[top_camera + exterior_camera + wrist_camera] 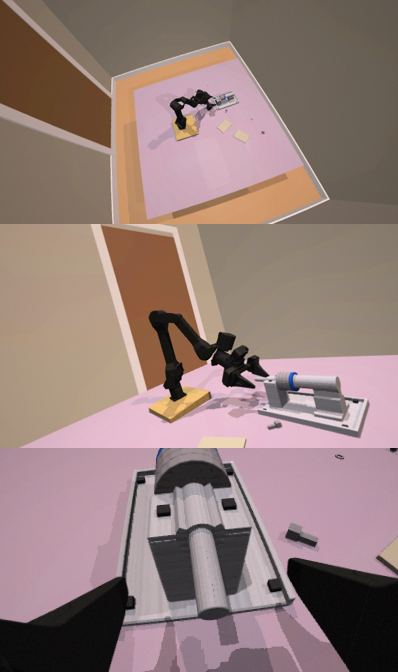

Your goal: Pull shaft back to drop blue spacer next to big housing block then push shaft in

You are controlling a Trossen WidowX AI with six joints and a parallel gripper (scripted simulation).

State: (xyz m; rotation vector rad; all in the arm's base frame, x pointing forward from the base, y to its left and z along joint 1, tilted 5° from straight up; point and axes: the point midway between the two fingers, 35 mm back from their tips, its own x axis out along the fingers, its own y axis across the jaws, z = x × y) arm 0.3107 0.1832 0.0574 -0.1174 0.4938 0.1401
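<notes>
The grey spacer is 6 cm ahead of my gripper tip, 1 cm to the left of it and 1 cm above it. The rest, counted from my gripper tip: blue spacer (10 cm ahead, 2 cm to the left, 1 cm above); small grey bolt (10 cm to the right, 10 cm ahead, 7 cm below); grey shaft (8 cm ahead, 1 cm to the left, 1 cm above).
</notes>
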